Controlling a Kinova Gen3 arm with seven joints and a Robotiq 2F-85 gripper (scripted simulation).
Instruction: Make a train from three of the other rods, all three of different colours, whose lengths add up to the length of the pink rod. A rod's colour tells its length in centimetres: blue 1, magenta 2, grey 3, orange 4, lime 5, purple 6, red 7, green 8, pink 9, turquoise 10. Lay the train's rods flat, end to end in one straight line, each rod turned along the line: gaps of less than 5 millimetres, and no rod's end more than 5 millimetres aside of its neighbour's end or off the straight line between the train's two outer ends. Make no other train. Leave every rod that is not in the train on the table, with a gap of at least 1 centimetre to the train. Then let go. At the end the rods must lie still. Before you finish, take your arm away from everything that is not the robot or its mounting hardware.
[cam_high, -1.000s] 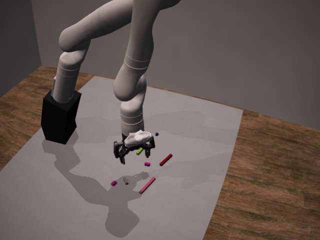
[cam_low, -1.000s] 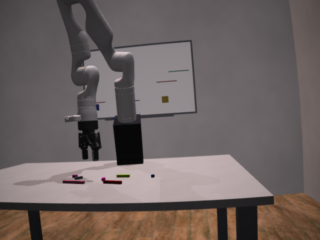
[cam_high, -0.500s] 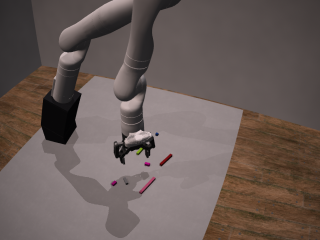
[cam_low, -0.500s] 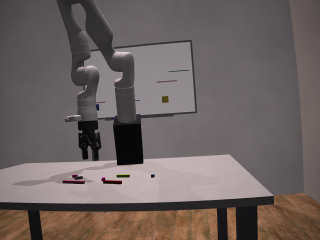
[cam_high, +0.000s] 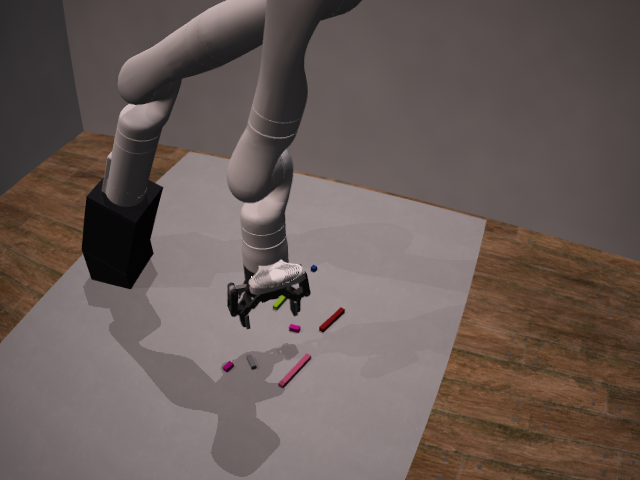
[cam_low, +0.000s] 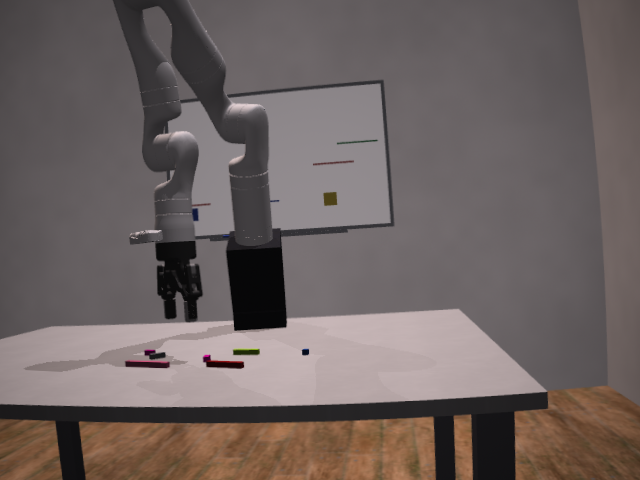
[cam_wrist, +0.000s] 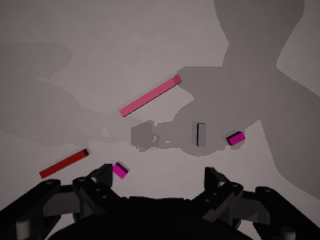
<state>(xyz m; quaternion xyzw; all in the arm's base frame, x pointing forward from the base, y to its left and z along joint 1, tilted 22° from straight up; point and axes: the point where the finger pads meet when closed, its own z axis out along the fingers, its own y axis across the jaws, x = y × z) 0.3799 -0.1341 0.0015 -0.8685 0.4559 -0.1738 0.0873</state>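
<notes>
Now: the blue rod 30 mm ahead of my hand, 230 mm to the left of it and 70 mm below it. The rest, counted from my hand: lime rod 10 mm behind, 120 mm to the left, 70 mm below; then pink rod 60 mm ahead, 60 mm to the right, 70 mm below; then grey rod 30 mm behind, 60 mm to the right, 70 mm below.
</notes>
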